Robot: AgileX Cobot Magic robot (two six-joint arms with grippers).
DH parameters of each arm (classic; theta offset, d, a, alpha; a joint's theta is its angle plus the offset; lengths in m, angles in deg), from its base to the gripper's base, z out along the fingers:
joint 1: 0 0.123 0 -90
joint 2: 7.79 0 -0.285 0
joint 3: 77.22 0 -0.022 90
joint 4: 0 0.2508 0 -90
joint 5: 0 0 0.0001 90
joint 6: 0 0.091 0 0
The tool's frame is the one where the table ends.
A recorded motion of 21 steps. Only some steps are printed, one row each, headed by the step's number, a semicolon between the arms.
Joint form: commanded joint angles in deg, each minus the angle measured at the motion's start. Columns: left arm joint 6, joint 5, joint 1, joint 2, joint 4, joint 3; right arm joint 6, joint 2, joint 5, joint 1, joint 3, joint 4.
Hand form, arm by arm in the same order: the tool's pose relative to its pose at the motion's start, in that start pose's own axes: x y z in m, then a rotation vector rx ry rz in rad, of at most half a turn. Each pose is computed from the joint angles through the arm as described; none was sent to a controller.
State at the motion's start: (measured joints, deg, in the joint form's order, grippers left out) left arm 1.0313 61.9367 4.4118 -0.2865 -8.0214 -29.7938; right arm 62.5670 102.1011 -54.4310 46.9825 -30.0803 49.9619
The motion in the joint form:
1: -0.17 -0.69 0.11 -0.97 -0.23 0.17; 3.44 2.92 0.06 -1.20 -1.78 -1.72
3: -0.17 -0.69 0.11 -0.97 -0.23 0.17; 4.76 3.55 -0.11 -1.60 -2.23 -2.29
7: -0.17 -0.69 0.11 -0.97 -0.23 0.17; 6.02 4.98 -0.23 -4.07 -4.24 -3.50
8: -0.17 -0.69 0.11 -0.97 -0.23 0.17; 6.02 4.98 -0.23 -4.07 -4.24 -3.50
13: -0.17 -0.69 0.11 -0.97 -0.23 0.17; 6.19 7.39 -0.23 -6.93 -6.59 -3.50
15: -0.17 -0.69 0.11 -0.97 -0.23 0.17; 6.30 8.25 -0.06 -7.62 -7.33 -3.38
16: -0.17 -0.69 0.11 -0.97 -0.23 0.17; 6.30 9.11 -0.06 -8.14 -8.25 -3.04
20: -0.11 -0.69 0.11 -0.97 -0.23 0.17; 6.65 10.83 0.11 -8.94 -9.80 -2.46
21: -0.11 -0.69 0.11 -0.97 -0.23 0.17; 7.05 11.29 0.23 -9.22 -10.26 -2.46
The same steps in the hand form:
1: 0.0008 -0.0004 -0.0016 0.0023 -0.0261 -0.0040; 0.0031 -0.0042 0.0118 0.0086 0.0007 0.0374
3: 0.0008 -0.0004 -0.0016 0.0023 -0.0261 -0.0040; 0.0033 -0.0046 0.0149 0.0059 -0.0001 0.0551
7: 0.0008 -0.0004 -0.0016 0.0023 -0.0261 -0.0040; -0.0017 -0.0013 0.0278 -0.0062 -0.0245 0.0850
8: 0.0008 -0.0004 -0.0016 0.0023 -0.0261 -0.0040; -0.0017 -0.0013 0.0278 -0.0062 -0.0245 0.0850
13: 0.0008 -0.0004 -0.0016 0.0023 -0.0261 -0.0040; -0.0095 -0.0026 0.0440 0.0002 -0.0715 0.1037
15: 0.0008 -0.0004 -0.0016 0.0023 -0.0261 -0.0040; -0.0110 -0.0040 0.0488 0.0065 -0.0834 0.1097
16: 0.0008 -0.0004 -0.0016 0.0023 -0.0261 -0.0040; -0.0118 -0.0045 0.0537 0.0085 -0.0962 0.1168
20: 0.0008 -0.0004 -0.0016 0.0023 -0.0261 -0.0029; -0.0126 -0.0072 0.0622 0.0179 -0.1160 0.1320
21: 0.0008 -0.0004 -0.0016 0.0023 -0.0261 -0.0029; -0.0129 -0.0078 0.0648 0.0199 -0.1198 0.1407

